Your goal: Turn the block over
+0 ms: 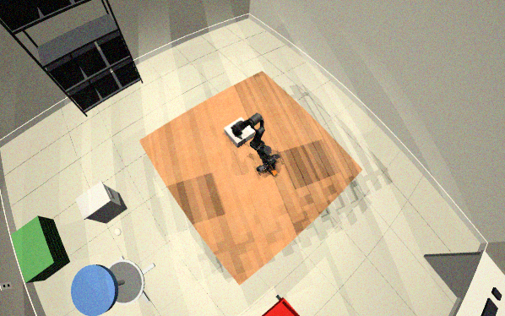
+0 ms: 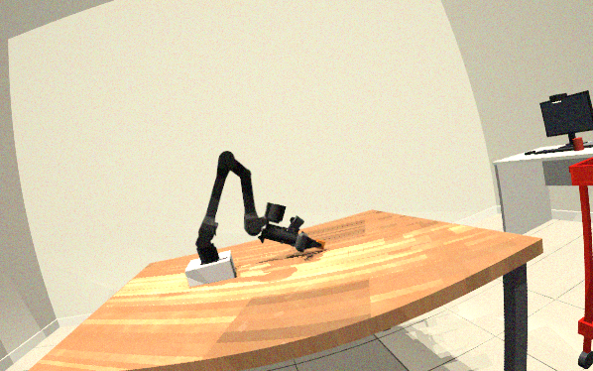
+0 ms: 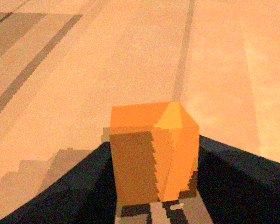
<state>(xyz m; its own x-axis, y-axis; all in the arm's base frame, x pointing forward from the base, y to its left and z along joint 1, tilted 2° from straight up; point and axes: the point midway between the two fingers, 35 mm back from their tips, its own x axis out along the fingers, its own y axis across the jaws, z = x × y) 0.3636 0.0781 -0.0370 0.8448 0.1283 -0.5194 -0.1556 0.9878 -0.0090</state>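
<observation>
Right now my gripper tip is 10 mm above the orange block.
</observation>
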